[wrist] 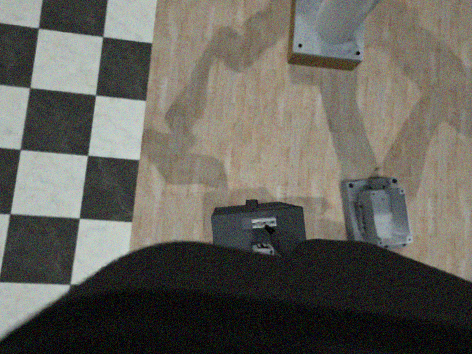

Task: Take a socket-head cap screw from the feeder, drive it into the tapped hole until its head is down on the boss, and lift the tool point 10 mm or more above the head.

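The feeder [230,226] is a dark grey box at the lower middle, with a pale label on its top and a small silver block partly hidden behind the tool. My screwdriver [268,228] shows as a short dark bit pointing up and left, over the feeder's top in this view, just below the label. Its height above the feeder cannot be judged, and no screw can be made out at its tip. The grey metal housing [385,215] with a raised rim, corner holes and bosses lies to the right of the feeder. Which hole is the tapped one cannot be told.
The robot's base plate [330,50] stands at the top, right of the middle. The wooden table top [270,130] carries arm shadows. A black and white checkered floor [65,120] lies at the left. The dark tool body covers the bottom of the view.
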